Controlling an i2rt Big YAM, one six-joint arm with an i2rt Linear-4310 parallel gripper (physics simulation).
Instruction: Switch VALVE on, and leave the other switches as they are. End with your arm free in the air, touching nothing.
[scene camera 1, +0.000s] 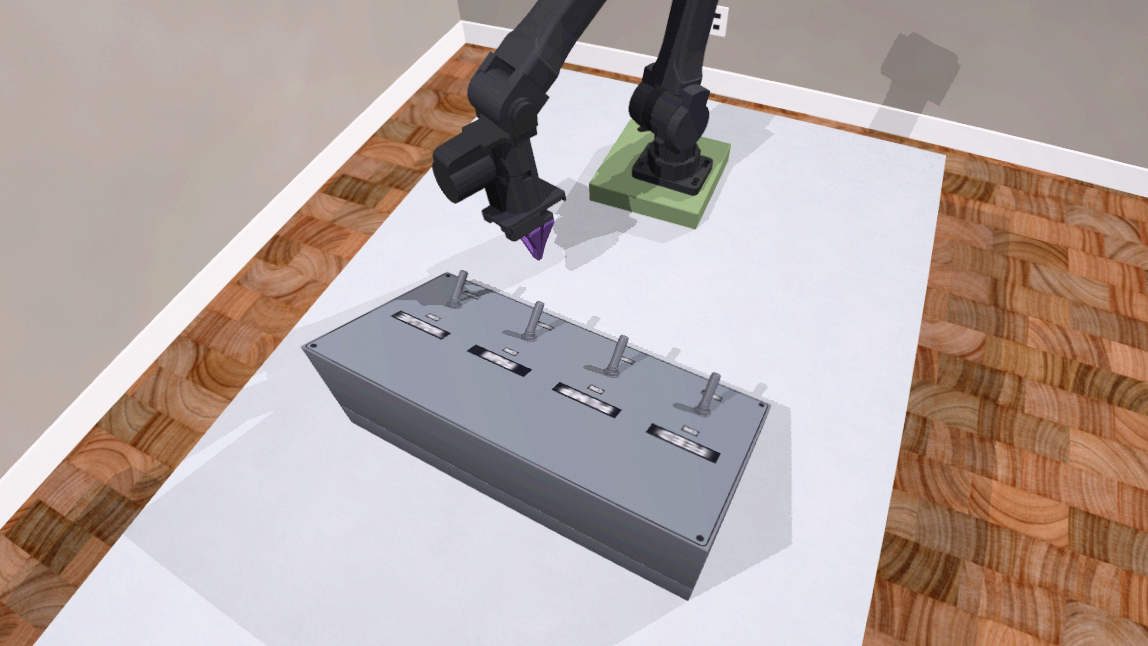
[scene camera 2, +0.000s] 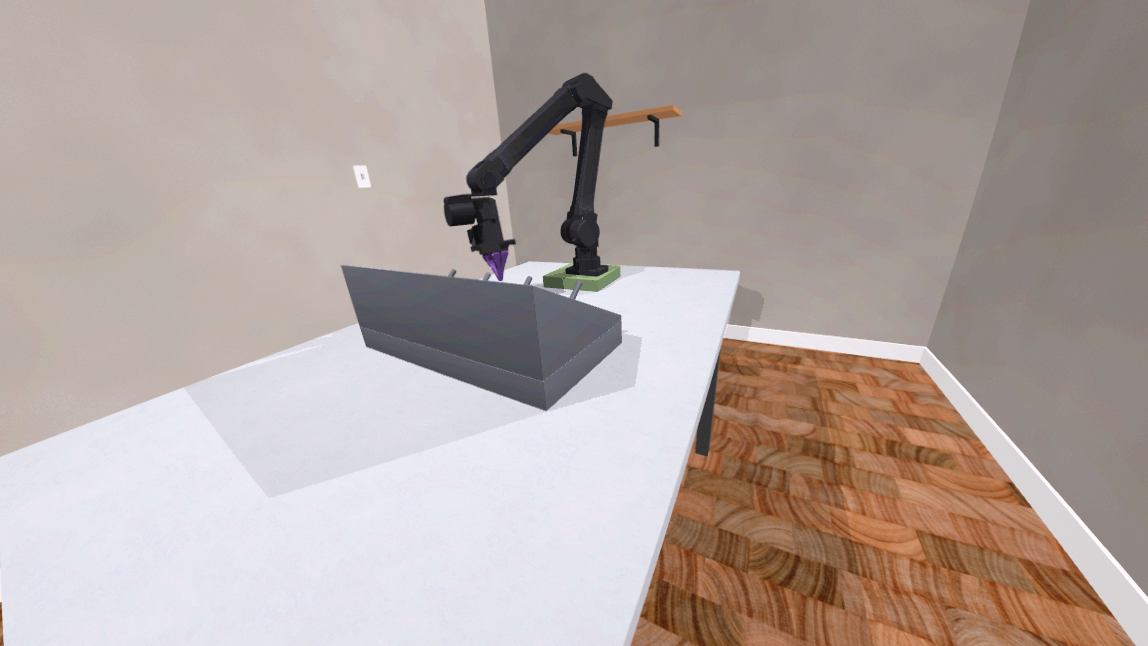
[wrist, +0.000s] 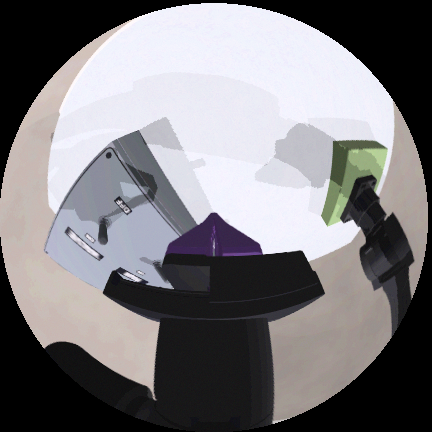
My gripper (scene camera 2: 500, 280) is 0.92 m from the lens. A grey switch box (scene camera 2: 523, 342): 0.46 m from the lens.
